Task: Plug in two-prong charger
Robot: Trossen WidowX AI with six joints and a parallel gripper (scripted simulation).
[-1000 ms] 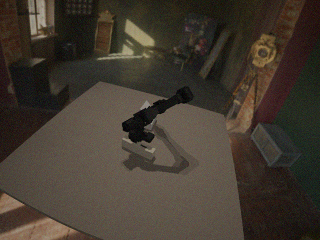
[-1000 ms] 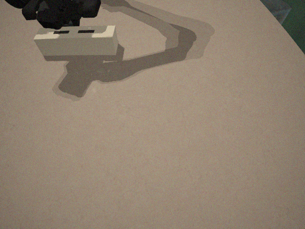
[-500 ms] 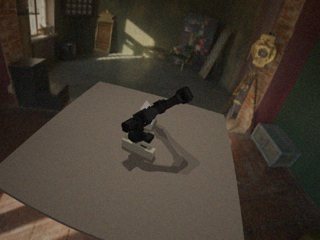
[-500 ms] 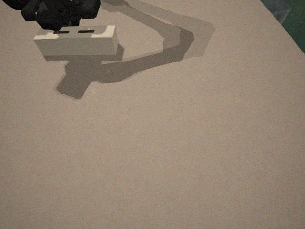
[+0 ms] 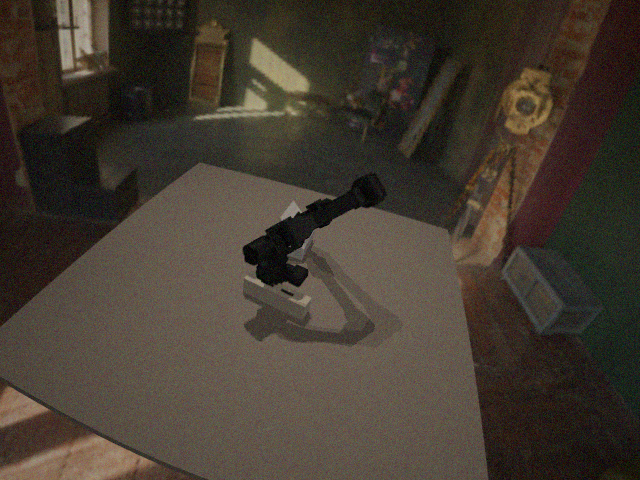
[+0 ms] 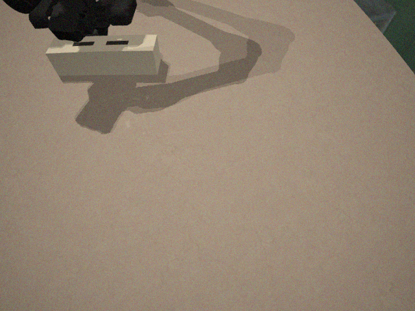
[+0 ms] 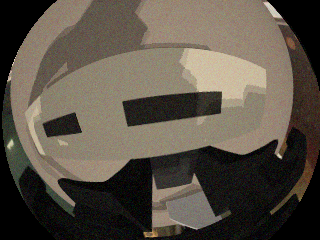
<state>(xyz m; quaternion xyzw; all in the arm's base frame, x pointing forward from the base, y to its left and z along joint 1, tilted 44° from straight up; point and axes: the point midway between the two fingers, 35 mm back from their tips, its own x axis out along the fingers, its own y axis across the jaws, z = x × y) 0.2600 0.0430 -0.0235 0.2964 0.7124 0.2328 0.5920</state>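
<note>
Now: gripper tip 2 cm short of the black two-prong charger and 1 cm below it.
</note>
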